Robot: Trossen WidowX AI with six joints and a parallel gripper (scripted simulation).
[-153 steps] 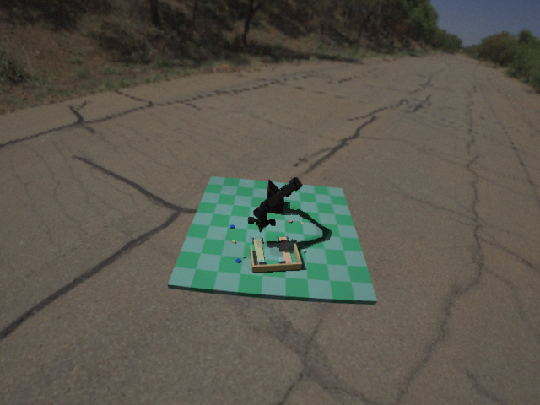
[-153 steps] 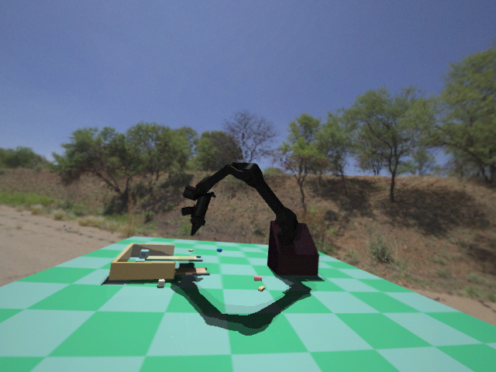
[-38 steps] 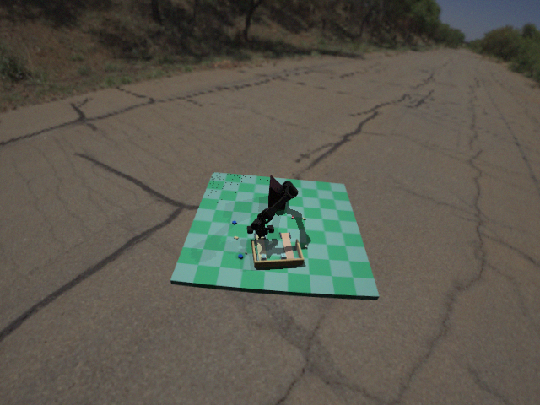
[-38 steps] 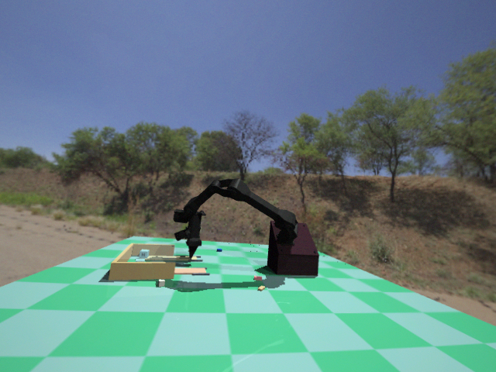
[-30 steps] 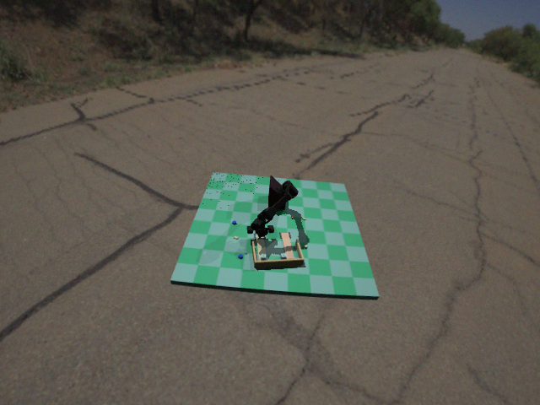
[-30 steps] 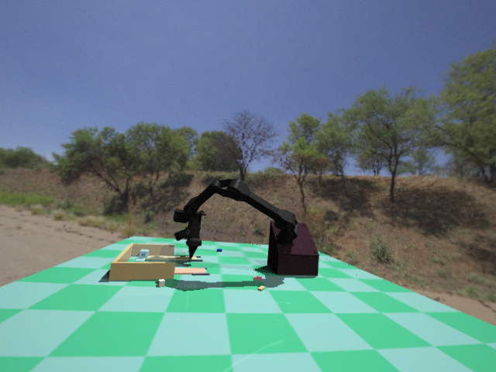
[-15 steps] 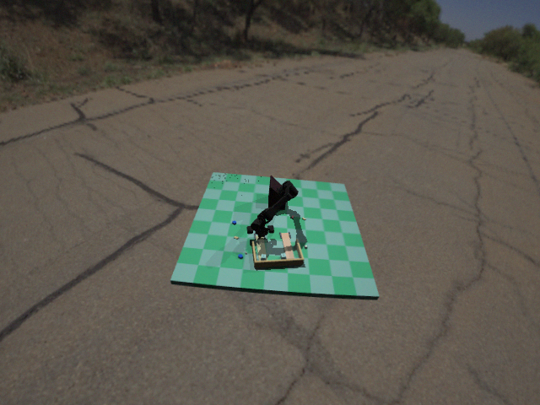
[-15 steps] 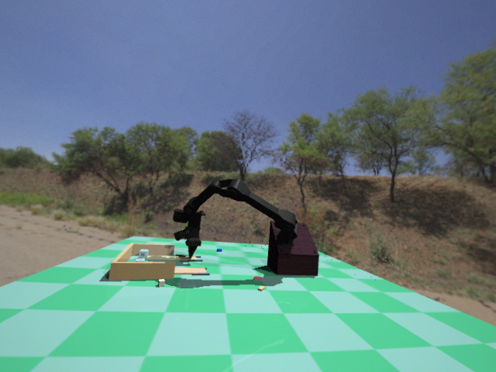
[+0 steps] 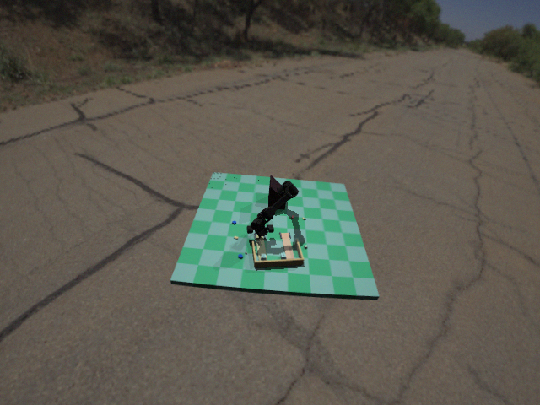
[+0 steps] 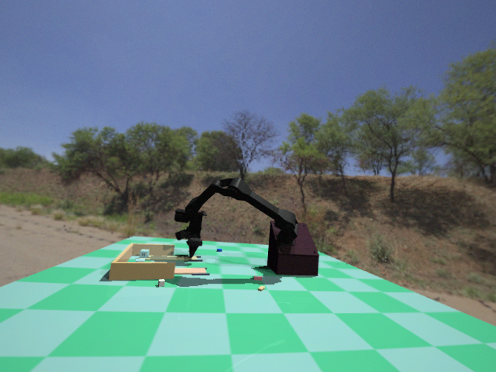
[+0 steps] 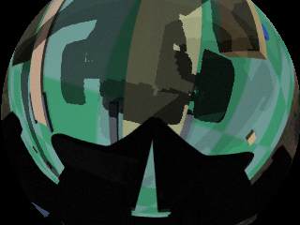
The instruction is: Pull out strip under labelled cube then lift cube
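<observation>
My gripper tip is 9 cm short of the yellow strip. From my gripper tip the other things lie so: orange strip (19 cm to the left, 8 cm ahead); then red piece (29 cm to the left, 23 cm behind).
</observation>
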